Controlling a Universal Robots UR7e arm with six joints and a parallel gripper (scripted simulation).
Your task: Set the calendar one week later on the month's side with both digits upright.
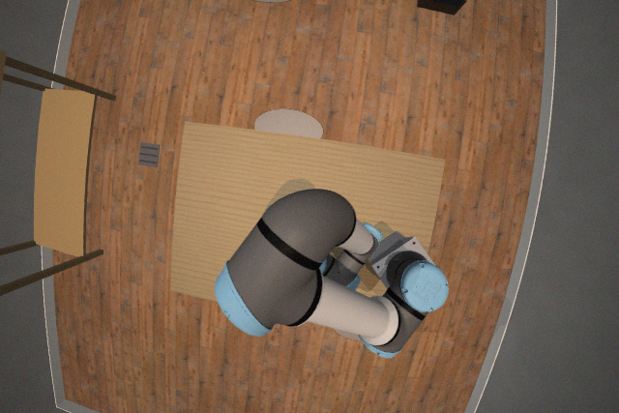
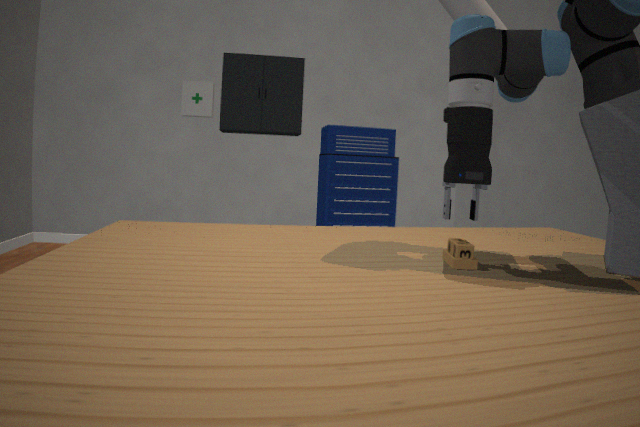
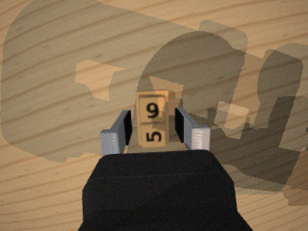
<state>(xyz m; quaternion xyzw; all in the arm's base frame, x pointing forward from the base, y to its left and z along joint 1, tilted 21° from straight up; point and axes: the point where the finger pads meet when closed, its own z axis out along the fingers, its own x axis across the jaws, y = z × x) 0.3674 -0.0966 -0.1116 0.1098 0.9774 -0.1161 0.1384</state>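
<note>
Right now the wooden date cube is 7 cm below my hand. Round my hand: wooden calendar tray (2 cm to the left, 9 cm below).
</note>
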